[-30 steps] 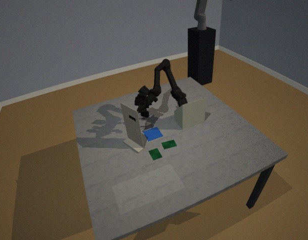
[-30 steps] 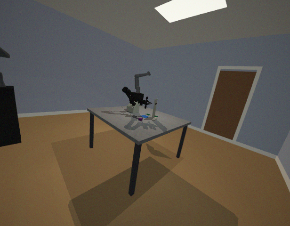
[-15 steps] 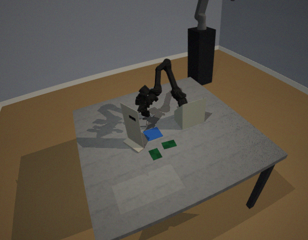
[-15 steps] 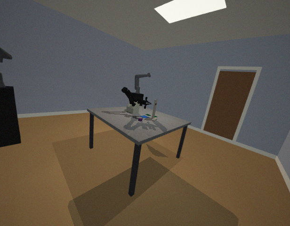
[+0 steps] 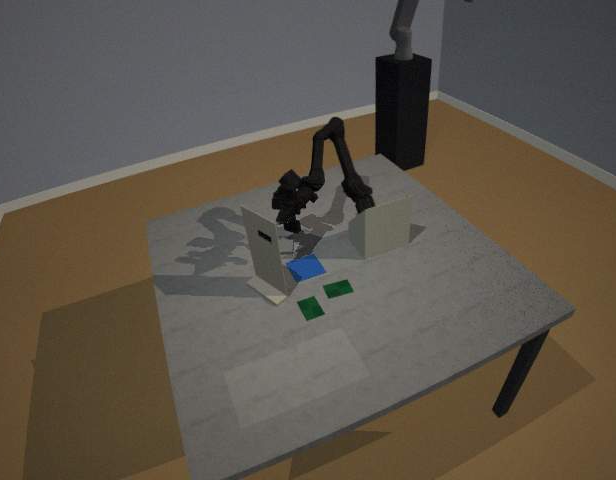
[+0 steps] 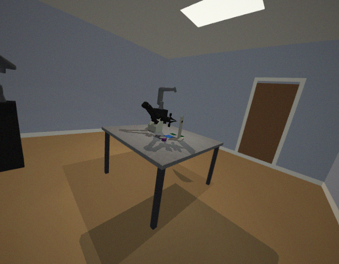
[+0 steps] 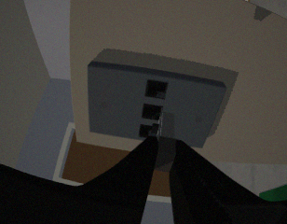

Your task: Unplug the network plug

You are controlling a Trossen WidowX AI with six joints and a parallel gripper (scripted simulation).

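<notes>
Right now the blue marked square is 80 mm behind my gripper tip and 250 mm below it. Round my gripper tip: purple object 20 mm ahead, 220 mm to the right, 230 mm below; upright panel 70 mm ahead, 40 mm to the left, 100 mm below; grey network plug 10 mm ahead.
</notes>
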